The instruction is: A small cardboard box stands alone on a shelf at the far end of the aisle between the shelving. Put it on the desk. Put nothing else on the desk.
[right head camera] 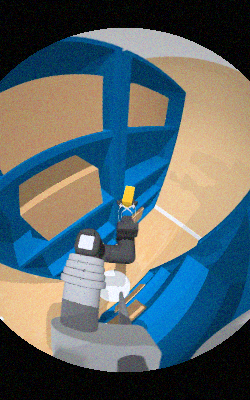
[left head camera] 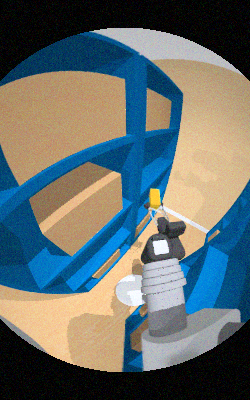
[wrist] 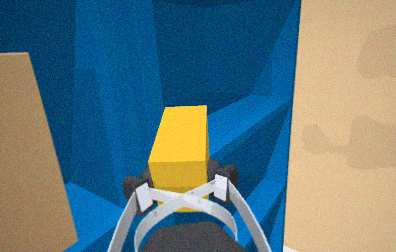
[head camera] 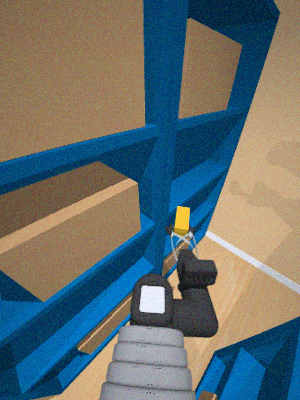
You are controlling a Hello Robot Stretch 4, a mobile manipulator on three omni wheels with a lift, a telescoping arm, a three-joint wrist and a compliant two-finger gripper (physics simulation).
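Places are measured from the robot's base along level axes (x ahead, y left, z up), in millimetres.
Where they show: gripper, fingertip midpoint: (right head camera: 126, 199) (left head camera: 152, 202) (wrist: 182, 176) (head camera: 179, 226); robot's base, link origin: (right head camera: 112, 284) (left head camera: 132, 289).
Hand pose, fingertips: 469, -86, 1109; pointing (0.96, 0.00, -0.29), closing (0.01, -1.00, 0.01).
Observation:
Each offset is from my fingertips to the top centre of the thing, as dx, dy, dz. "*": to the spot under its first point.
A small yellow box @(+4, -5, +62) (head camera: 182, 217) (left head camera: 155, 196) (right head camera: 129, 194) (wrist: 182, 135) is held between the two fingertips of my gripper (head camera: 182, 231) (left head camera: 154, 206) (right head camera: 127, 203) (wrist: 182, 176), which is shut on it. In the wrist view the box sticks out beyond the fingertips, and the fingertips press on its left and right sides. The gripper and box are in front of the blue shelving (head camera: 162, 65) (wrist: 115, 100), near its right-hand end. The desk does not show in these views.
Large cardboard boxes (head camera: 70, 65) (head camera: 212, 70) (wrist: 25, 150) stand on the shelving, close on the left. More blue shelving @(* -443, -287, -145) (left head camera: 207, 275) (right head camera: 180, 295) stands at the lower right. A white line (head camera: 250, 259) crosses the floor. A pale round thing (left head camera: 129, 290) (right head camera: 114, 286) shows beside the arm.

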